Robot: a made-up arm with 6 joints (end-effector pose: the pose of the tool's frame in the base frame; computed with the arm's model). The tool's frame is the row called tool. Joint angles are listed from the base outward.
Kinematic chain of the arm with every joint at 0, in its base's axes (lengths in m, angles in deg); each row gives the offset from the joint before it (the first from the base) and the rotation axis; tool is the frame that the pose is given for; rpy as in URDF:
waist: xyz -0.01 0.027 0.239 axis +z
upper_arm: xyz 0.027 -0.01 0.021 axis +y
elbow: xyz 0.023 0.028 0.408 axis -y
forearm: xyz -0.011 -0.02 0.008 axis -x
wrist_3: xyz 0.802 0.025 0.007 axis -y
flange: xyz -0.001 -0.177 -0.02 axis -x
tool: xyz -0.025 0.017 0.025 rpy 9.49 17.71 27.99
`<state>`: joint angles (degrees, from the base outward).
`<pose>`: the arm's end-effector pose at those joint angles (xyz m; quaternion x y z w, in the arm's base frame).
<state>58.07 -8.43 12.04 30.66 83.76 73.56</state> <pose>0.4812 0.5898 1.0014 -0.2787 -0.7272 -0.0117 0.6272</pose>
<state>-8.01 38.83 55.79 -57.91 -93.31 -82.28</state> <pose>1.0569 -0.2469 0.6776 0.8444 0.4881 0.0910 0.2010</pose>
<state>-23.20 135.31 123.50 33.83 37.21 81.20</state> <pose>0.9343 -0.5138 -0.1606 -0.7735 0.2023 -0.1679 0.5767</pose>
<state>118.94 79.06 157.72 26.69 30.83 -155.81</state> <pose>-0.1126 0.5794 1.0973 -0.3950 -0.1290 -0.5940 0.6888</pose>
